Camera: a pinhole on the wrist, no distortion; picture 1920 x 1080 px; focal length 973.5 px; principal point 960.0 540.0 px. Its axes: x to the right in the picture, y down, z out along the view. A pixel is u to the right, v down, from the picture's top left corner.
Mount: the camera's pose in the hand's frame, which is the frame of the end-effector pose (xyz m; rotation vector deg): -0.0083 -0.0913 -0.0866 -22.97 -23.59 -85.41
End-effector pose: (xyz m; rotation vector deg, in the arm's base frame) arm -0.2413 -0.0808 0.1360 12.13 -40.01 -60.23
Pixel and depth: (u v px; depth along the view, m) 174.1 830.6 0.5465
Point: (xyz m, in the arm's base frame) 0.1063 0.1211 0.5914
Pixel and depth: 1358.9 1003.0 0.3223
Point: -0.3851 -0.1815 0.3771
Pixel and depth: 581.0 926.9 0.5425
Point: -0.0874 -0.0125 0.6074
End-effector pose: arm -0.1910 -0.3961 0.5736 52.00 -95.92 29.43
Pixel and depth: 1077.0 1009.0 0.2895
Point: -0.3369 -0.5499 0.6439
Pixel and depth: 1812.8 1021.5 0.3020
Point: -0.2650 -0.7646 0.6019
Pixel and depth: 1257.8 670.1 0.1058
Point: -0.1528 -0.4536 0.5646
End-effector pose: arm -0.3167 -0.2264 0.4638 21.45 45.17 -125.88
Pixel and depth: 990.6 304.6 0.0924
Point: -0.3313 -0.1797 0.4961
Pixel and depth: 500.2 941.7 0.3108
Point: -0.2462 -0.4600 0.4124
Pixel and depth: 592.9 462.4 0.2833
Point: -0.1871 -0.3459 0.5050
